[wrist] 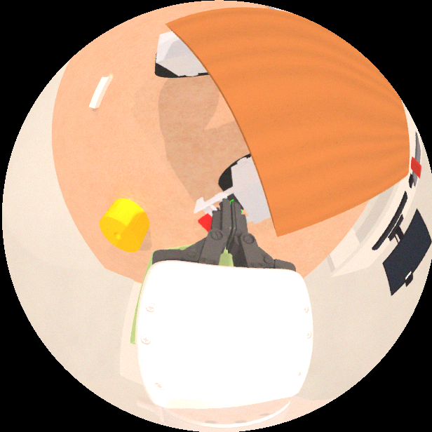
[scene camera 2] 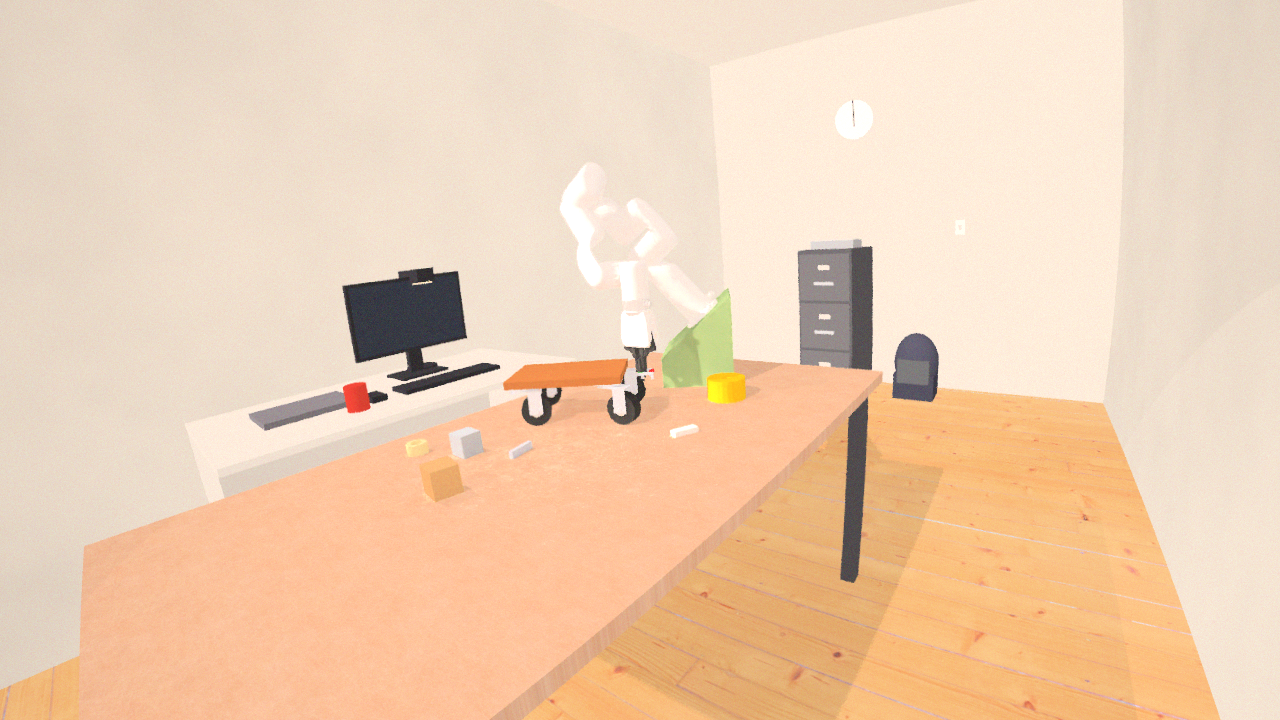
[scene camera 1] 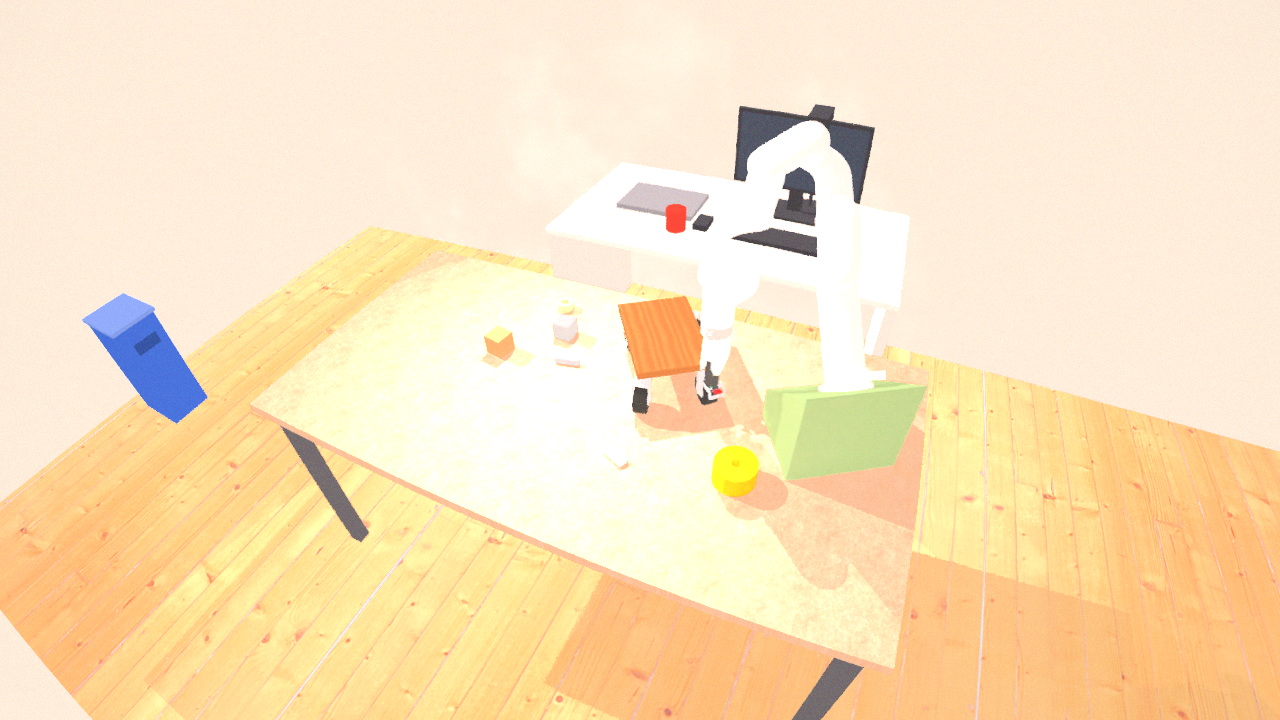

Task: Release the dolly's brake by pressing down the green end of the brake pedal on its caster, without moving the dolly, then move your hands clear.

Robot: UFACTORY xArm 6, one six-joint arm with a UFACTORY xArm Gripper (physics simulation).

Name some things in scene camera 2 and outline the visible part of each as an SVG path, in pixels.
My gripper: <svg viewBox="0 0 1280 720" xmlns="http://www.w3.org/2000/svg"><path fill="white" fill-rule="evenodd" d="M650 309L623 311L621 315L622 344L624 349L630 351L633 358L635 358L636 372L647 370L648 354L656 351L656 345L659 343L655 315L653 310Z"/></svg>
A dolly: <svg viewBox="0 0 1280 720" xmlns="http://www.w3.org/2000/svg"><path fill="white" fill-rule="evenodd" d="M655 371L652 368L648 368L644 372L637 373L635 368L628 368L628 359L532 364L523 366L503 383L504 391L510 391L510 394L527 393L528 396L524 399L521 407L521 415L528 424L533 426L541 426L549 421L552 415L552 405L555 405L561 398L562 387L598 386L597 388L612 389L612 397L607 403L608 414L615 423L628 425L636 420L641 413L640 401L646 393L644 377L646 378L646 375L649 375L651 380L654 379L653 373Z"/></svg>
A yellow cylinder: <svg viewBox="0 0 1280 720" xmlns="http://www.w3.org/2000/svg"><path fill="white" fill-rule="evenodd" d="M707 377L708 399L716 403L735 403L746 398L744 375L739 373L719 373Z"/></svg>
An orange cube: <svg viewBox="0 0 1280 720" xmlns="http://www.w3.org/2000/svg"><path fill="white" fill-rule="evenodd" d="M448 456L419 464L424 491L434 502L464 492L459 464Z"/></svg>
A grey cube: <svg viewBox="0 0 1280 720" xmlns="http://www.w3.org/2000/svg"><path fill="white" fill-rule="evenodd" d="M478 429L465 427L448 433L452 455L465 460L483 453L481 431Z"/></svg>
